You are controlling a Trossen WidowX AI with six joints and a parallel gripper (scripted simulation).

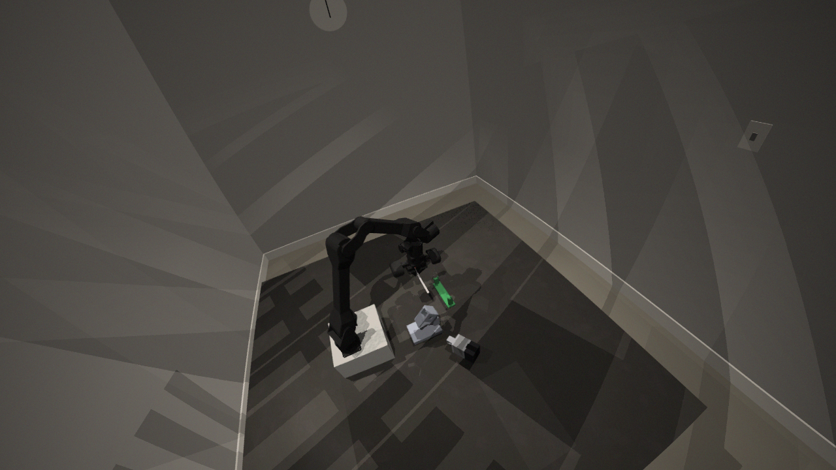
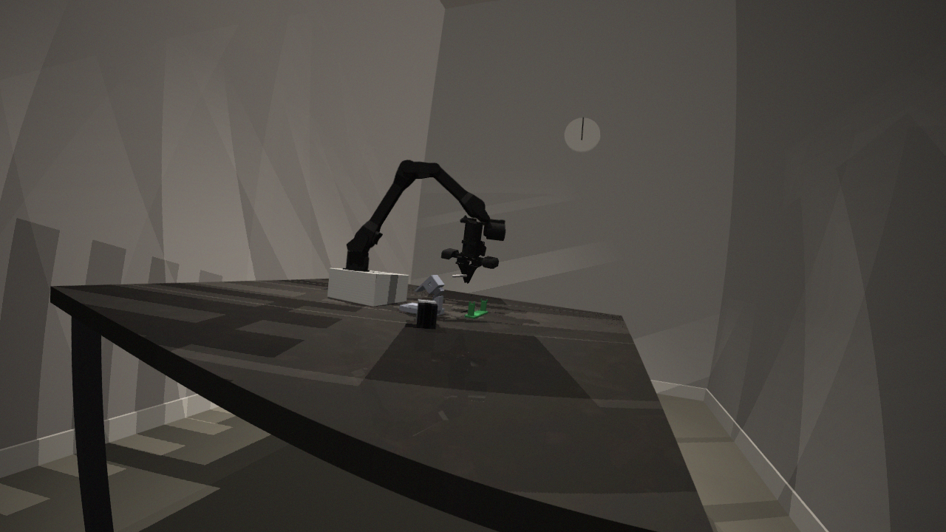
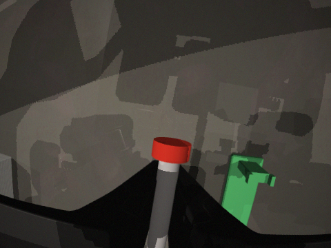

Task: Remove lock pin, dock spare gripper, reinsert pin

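The green cradle lies 80 mm to the right of my gripper tip, 70 mm ahead of it and 60 mm below it. Round my gripper tip: spare gripper (330 mm to the right, 60 mm below, 10 mm ahead); then grey mount (190 mm to the right, 50 mm behind, 30 mm below).
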